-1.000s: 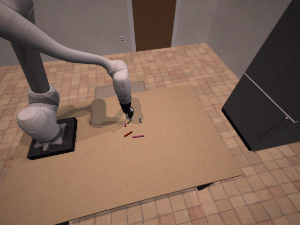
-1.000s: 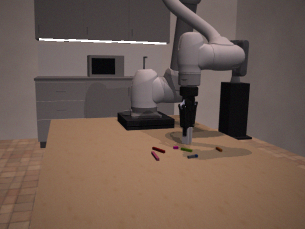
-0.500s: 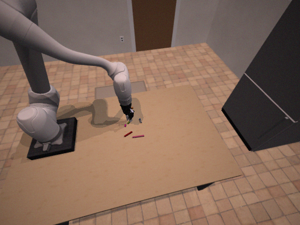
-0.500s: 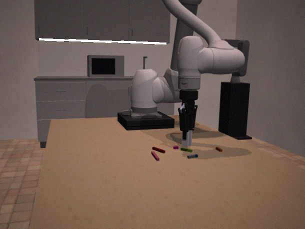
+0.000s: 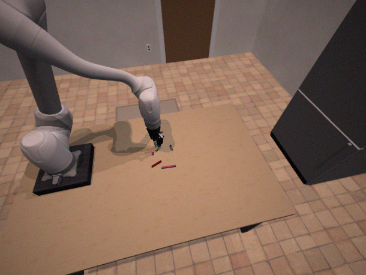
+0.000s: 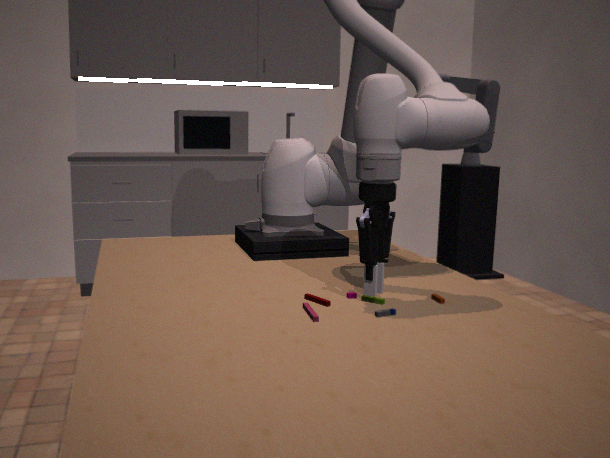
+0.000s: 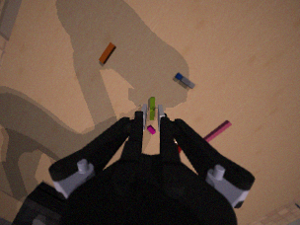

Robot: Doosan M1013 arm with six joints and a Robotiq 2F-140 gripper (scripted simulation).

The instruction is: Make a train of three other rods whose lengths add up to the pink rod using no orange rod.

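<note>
The lime rod is 50 mm below my hand. The rest, counted from my hand: magenta rod: 40 mm behind, 30 mm to the right, 50 mm below; then grey rod: 90 mm ahead, 10 mm to the right, 50 mm below; then blue rod: 90 mm ahead, 10 mm to the left, 50 mm below.
</note>
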